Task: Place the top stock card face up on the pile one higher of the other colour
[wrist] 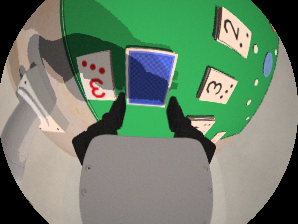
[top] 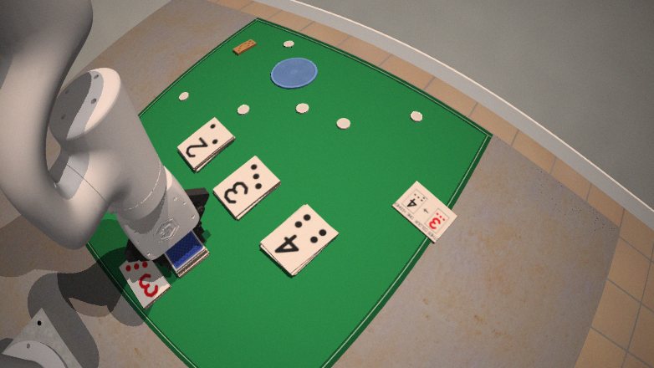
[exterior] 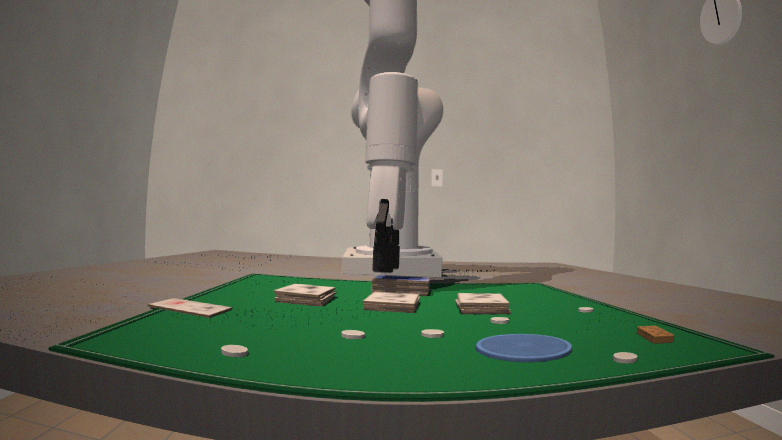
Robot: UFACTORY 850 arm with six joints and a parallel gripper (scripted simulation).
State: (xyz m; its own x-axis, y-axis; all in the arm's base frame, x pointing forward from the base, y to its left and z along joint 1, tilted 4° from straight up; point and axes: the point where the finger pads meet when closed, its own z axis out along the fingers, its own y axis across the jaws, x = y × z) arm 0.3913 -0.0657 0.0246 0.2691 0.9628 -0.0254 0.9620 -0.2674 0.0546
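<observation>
Right now the card is 1 cm ahead of my hand, 3 cm to the left of it and 3 cm below it. From my hand the other things lie so: green card cloth 18 cm ahead, 1 cm to the left, 6 cm below.
</observation>
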